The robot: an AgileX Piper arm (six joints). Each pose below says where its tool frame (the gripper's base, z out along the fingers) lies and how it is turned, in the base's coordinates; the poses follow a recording.
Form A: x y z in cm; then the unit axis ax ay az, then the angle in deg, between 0 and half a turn.
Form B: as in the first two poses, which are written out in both.
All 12 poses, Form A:
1: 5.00 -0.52 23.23 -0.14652 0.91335 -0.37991 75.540
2: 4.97 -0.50 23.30 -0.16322 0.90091 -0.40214 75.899
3: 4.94 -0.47 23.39 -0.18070 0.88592 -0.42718 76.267
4: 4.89 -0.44 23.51 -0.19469 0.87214 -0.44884 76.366
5: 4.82 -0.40 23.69 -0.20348 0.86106 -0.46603 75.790
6: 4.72 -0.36 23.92 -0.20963 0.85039 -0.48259 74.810
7: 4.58 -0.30 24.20 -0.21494 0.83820 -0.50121 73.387
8: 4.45 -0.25 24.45 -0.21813 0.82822 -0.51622 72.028
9: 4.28 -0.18 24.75 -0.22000 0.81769 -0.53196 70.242
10: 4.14 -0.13 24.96 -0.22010 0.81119 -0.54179 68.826
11: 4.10 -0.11 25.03 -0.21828 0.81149 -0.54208 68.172
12: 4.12 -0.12 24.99 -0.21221 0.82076 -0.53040 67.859
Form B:
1: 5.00 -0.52 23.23 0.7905 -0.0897 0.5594 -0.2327
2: 4.97 -0.50 23.30 0.7886 -0.1004 0.5540 -0.2473
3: 4.94 -0.47 23.39 0.7866 -0.1116 0.5471 -0.2638
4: 4.89 -0.44 23.51 0.7860 -0.1204 0.5391 -0.2775
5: 4.82 -0.40 23.69 0.7891 -0.1250 0.5289 -0.2862
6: 4.72 -0.36 23.92 0.7944 -0.1273 0.5166 -0.2931
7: 4.58 -0.30 24.20 0.8018 -0.1284 0.5009 -0.2995
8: 4.45 -0.25 24.45 0.8089 -0.1283 0.4870 -0.3035
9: 4.28 -0.18 24.75 0.8179 -0.1266 0.4704 -0.3060
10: 4.14 -0.13 24.96 0.8250 -0.1244 0.4584 -0.3062
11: 4.10 -0.11 25.03 0.8282 -0.1223 0.4548 -0.3038
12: 4.12 -0.12 24.99 0.8297 -0.1184 0.4581 -0.2961
